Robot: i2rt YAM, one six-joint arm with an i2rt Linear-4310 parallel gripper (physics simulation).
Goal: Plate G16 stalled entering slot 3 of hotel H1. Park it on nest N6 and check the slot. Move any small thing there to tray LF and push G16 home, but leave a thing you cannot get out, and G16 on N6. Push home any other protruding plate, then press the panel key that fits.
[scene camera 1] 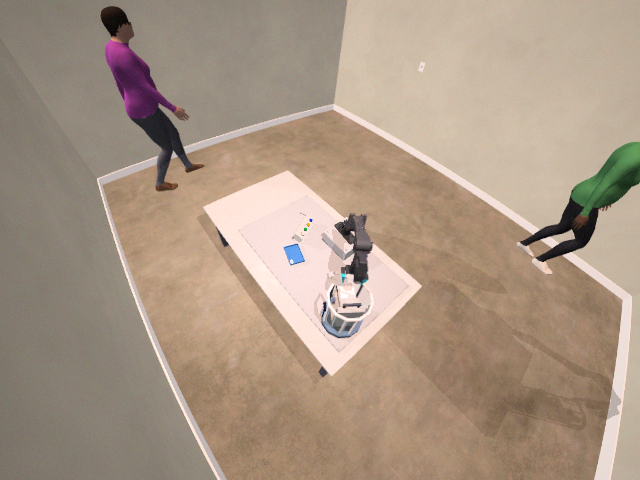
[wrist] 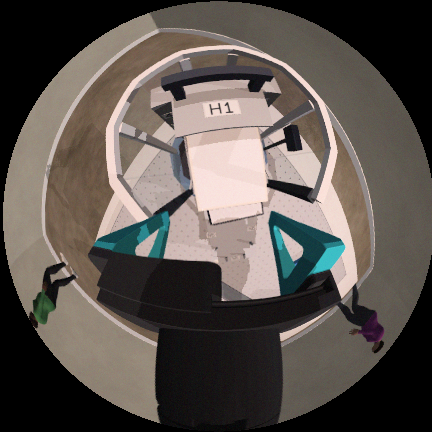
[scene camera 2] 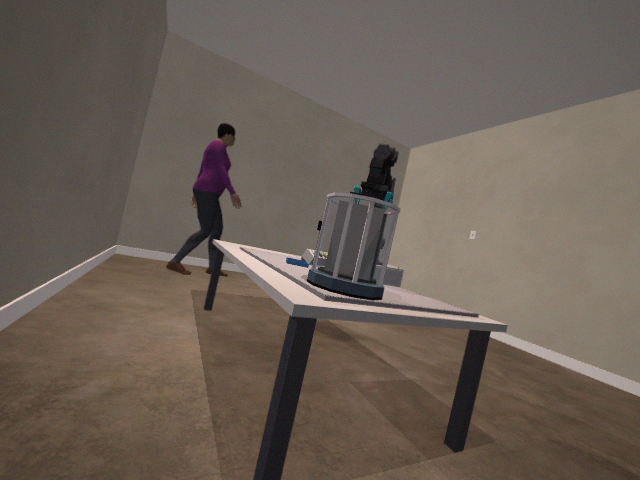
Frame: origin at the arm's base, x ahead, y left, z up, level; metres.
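Where they show: gripper, fingertip midpoint: [scene camera 1: 351,283] [wrist: 218,216]; arm's base at its link origin: [scene camera 1: 345,233].
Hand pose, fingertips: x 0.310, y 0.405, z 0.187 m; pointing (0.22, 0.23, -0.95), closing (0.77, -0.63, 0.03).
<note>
Things, the pixels of their centre, and the offset from my fingertips. "spot": a spot on its surface instead.
- Hotel H1 at a spot on its surface: [wrist: 221,120] spot: dy +0.068, dx +0.059, dz -0.006 m
- pale plate at the middle of its body: [wrist: 228,178] dy +0.013, dx +0.032, dz -0.085 m
- nest at the middle of its body: [wrist: 230,231] [scene camera 1: 338,284] dy -0.117, dx -0.045, dz -0.242 m
- blue tray at the middle of its body: [scene camera 2: 296,262] [scene camera 1: 294,254] dy -0.480, dx +0.073, dz -0.271 m
- key panel at the middle of its body: [scene camera 2: 318,258] [scene camera 1: 304,227] dy -0.630, dx -0.098, dz -0.238 m
- cage's pale top ring at a spot on its surface: [wrist: 112,155] spot: dy +0.114, dx -0.037, dz +0.012 m
- dark handle at a spot on its surface: [wrist: 217,77] spot: dy +0.097, dx +0.077, dz +0.025 m
- black block at a spot on its surface: [wrist: 293,138] spot: dy +0.005, dx +0.154, dz -0.072 m
Hotel H1 [wrist: 221,120] stands inside a round cage, its open front toward my gripper. A pale plate [wrist: 235,214] sticks out from under the hotel's top in the wrist view; its label and slot cannot be read. My gripper [scene camera 1: 354,280] [scene camera 2: 373,195] [wrist: 218,216] is open and empty, just in front of the hotel, near the height of the cage rim. Small posts of a nest [wrist: 235,257] stand on the shaded mat before the hotel; its label is unclear. A blue tray [scene camera 1: 294,254] [scene camera 2: 296,261] lies beyond. The key panel [scene camera 1: 303,228] [scene camera 2: 309,256] has green, orange and blue keys. The slot's inside is hidden.
The cage's pale top ring [wrist: 112,155] [scene camera 1: 372,304] and its uprights surround the hotel's back and sides. A dark handle [wrist: 217,77] sits on the hotel's top. A black block [wrist: 293,138] juts out at the right. A grey box [scene camera 1: 336,244] [scene camera 2: 392,275] stands near the arm's base.
</note>
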